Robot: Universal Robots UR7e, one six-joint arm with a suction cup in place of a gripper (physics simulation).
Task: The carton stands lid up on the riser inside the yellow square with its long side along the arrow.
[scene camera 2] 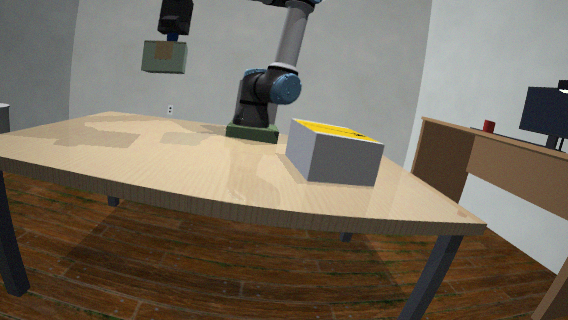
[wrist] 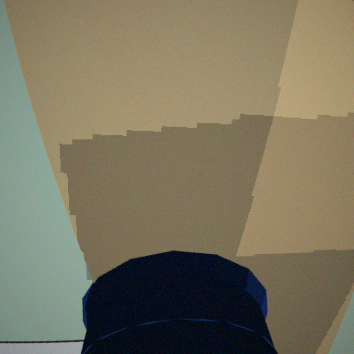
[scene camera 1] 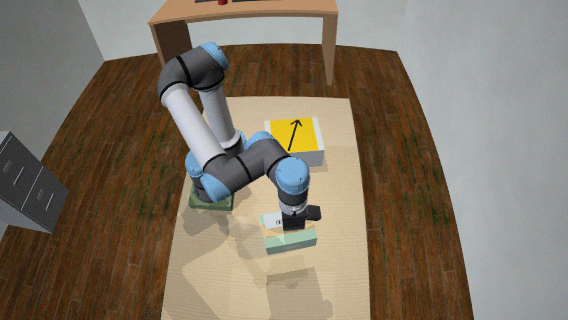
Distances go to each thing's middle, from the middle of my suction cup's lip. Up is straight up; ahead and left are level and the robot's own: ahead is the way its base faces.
Labels:
The pale green carton (scene camera 1: 276,240) lies 1 cm behind my suction cup, 1 cm to the right of it and 5 cm below it. Round my suction cup: grey riser (scene camera 2: 324,153) 6 cm ahead, 51 cm to the left, 25 cm below.

